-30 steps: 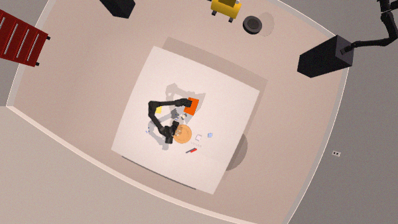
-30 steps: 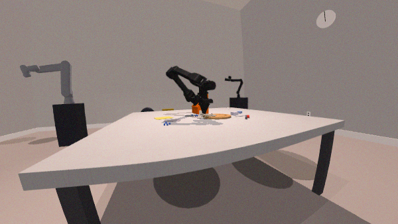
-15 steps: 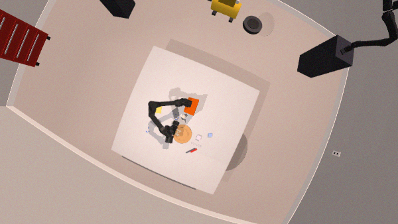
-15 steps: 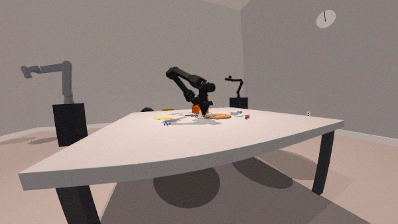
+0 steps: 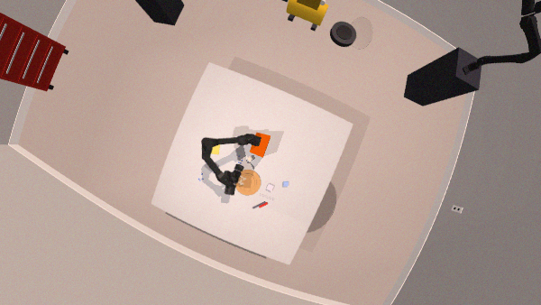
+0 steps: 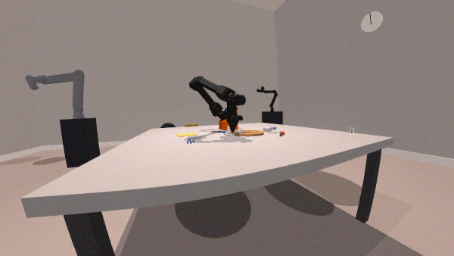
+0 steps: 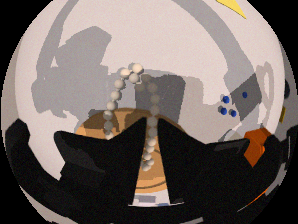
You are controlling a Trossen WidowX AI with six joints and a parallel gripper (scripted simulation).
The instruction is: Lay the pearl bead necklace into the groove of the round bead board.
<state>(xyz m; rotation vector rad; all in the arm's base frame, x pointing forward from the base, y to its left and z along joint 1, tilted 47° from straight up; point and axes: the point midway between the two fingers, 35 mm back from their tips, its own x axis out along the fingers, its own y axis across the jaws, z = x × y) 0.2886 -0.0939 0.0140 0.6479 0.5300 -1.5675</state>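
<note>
My gripper tip is now 3 cm short of the round tan bead board, 9 cm to the right of it and 1 cm above it. Round my gripper tip: tool (17 cm ahead, 24 cm to the left, 1 cm below); yellow pad (14 cm behind, 26 cm to the right, 1 cm below); white square (1 cm ahead, 27 cm to the left).
</note>
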